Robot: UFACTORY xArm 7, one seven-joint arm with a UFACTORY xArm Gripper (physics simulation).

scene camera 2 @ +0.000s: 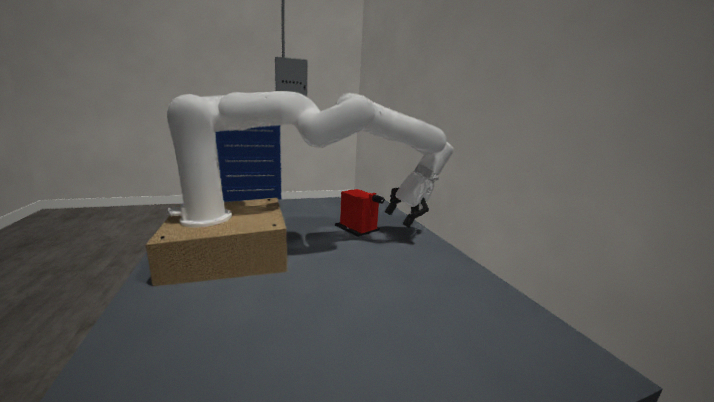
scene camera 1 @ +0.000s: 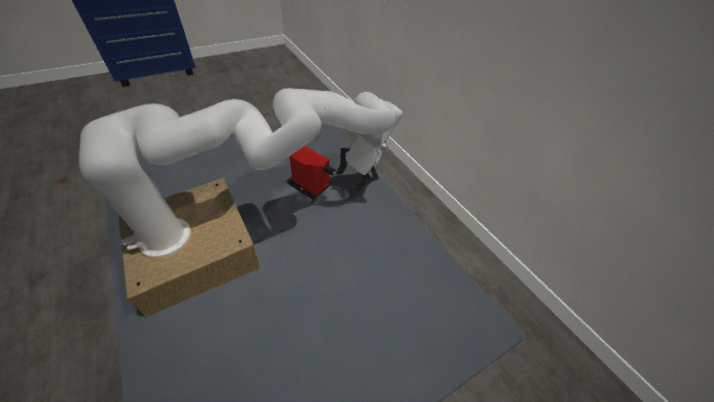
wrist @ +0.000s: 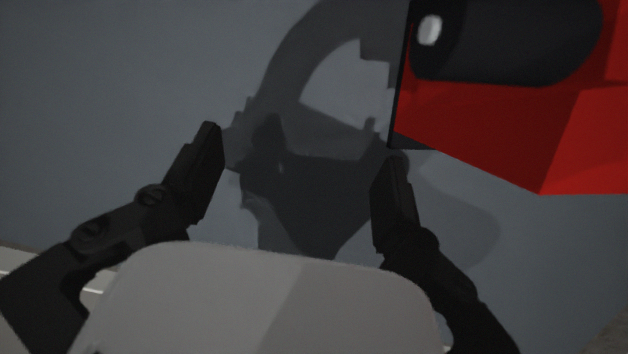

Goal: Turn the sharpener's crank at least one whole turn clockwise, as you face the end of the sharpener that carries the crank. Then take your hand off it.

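Frame: origin at the arm's base, x left, y back, z up, level; millimetres.
Seen in the pictures: gripper, fingertip midpoint: (scene camera 2: 396,219) (scene camera 1: 348,182) (wrist: 302,158); arm's base, link origin: (scene camera 2: 206,219) (scene camera 1: 166,238).
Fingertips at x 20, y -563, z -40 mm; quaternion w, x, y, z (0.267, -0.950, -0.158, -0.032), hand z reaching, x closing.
Offsets run from my fingertips to a thing's top centre. "spot": to the spot under its first point. Level surfaces: height alone.
The red sharpener {spot: dx +61, dy +115, dz +39 mm} (scene camera 1: 309,172) (scene camera 2: 352,212) (wrist: 480,117) stands upright on its dark base, its crank end facing the wall side. The crank's black handle {spot: dx +4, dy +68, dz +76 mm} (scene camera 1: 329,170) (scene camera 2: 378,199) (wrist: 510,42) sticks out near the top of that end. My gripper (scene camera 1: 350,180) (scene camera 2: 399,215) (wrist: 302,158) is open and empty, tilted, just beyond the crank end on the wall side. Its fingertips are lower than the handle and apart from it. In the wrist view the handle is at the upper right, outside the gap between the fingers, and is cut off by the top edge.
The sharpener stands on a grey-blue table top {dz -66 mm} (scene camera 1: 325,300) (scene camera 2: 350,320). The arm's wooden base block (scene camera 1: 200,280) (scene camera 2: 220,260) is to the left. A wall (scene camera 1: 550,125) (scene camera 2: 525,150) runs along the right side, close behind the gripper. A blue drawer cabinet (scene camera 1: 140,45) (scene camera 2: 250,167) stands in the background.
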